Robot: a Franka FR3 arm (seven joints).
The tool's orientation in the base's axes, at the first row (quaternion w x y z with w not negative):
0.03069, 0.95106, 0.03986, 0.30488
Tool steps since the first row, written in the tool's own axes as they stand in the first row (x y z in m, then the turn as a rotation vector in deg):
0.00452, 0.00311, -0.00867, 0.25, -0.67, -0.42
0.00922, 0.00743, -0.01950, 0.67, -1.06, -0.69
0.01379, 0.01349, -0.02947, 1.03, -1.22, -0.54
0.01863, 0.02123, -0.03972, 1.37, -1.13, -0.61
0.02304, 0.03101, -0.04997, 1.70, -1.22, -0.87
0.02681, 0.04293, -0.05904, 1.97, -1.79, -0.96
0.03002, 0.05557, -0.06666, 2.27, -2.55, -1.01
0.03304, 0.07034, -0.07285, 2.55, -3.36, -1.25
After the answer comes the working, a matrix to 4 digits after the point.
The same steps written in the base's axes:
-0.00121, -0.00237, 0.00991, -0.08, 0.70, 0.43
-0.00346, -0.00586, 0.02178, 0.08, 1.14, 0.86
-0.00521, -0.01111, 0.03301, 0.45, 1.33, 0.93
-0.00681, -0.01801, 0.04477, 0.69, 1.27, 1.19
-0.00865, -0.02697, 0.05646, 0.80, 1.40, 1.59
-0.01019, -0.03817, 0.06698, 0.94, 2.00, 1.77
-0.01130, -0.05018, 0.07607, 1.11, 2.79, 1.92
-0.01162, -0.06438, 0.08407, 1.15, 3.63, 2.21

The tool's axes in the first row as the columns of a matrix, in the base's axes (rounded; the answer above uses it unrounded):
0.8109, 0.0571, 0.5824
0.0945, -0.9949, -0.0341
0.5775, 0.0827, -0.8122

